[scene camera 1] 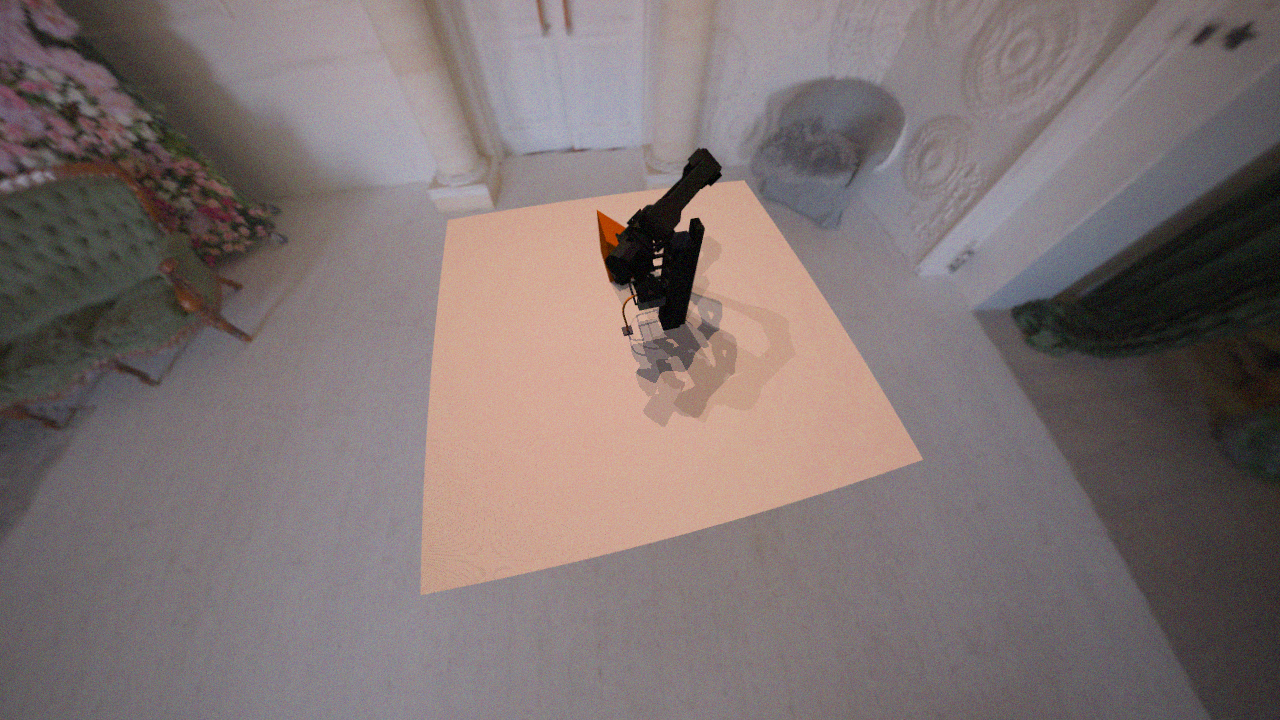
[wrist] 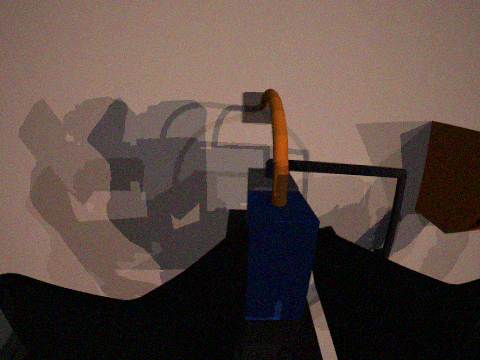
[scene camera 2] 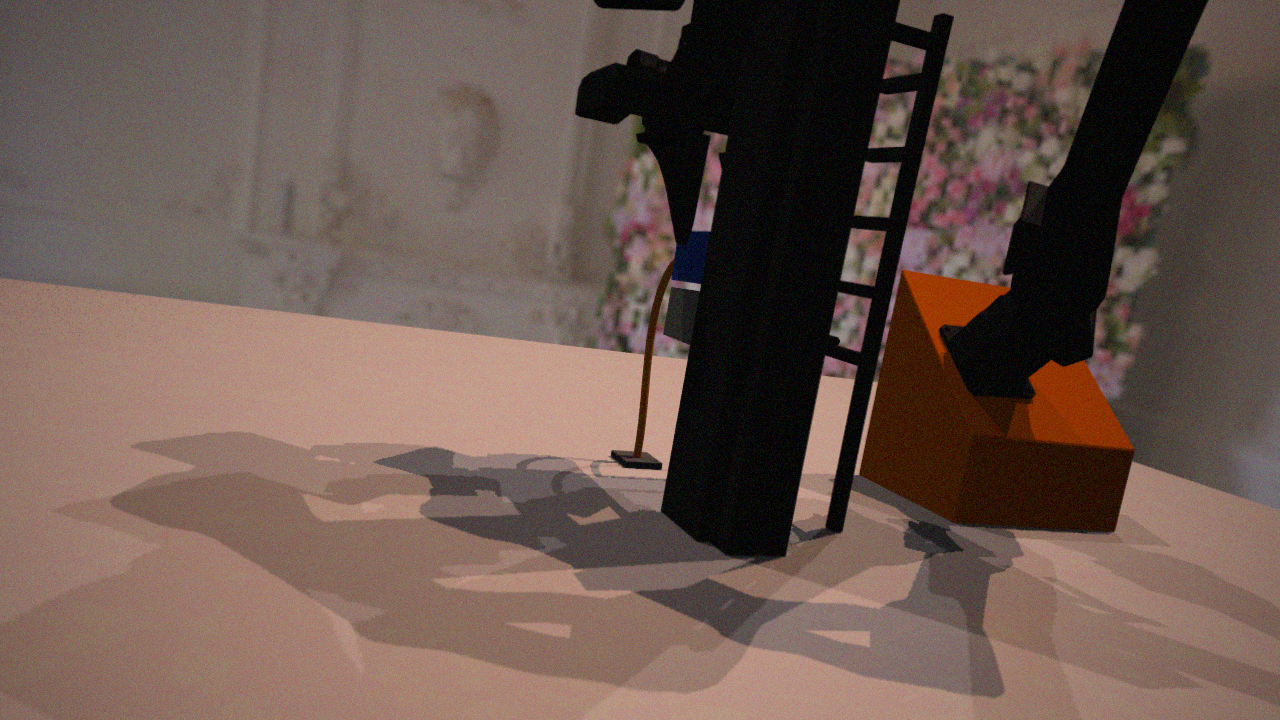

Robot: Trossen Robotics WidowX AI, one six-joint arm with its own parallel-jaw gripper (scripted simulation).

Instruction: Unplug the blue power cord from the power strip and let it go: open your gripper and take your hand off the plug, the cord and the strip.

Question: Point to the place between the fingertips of my gripper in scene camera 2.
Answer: At 699,247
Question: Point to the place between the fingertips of my gripper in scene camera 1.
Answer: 642,292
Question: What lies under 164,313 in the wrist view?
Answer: My gripper.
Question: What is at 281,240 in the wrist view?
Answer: A blue plug.
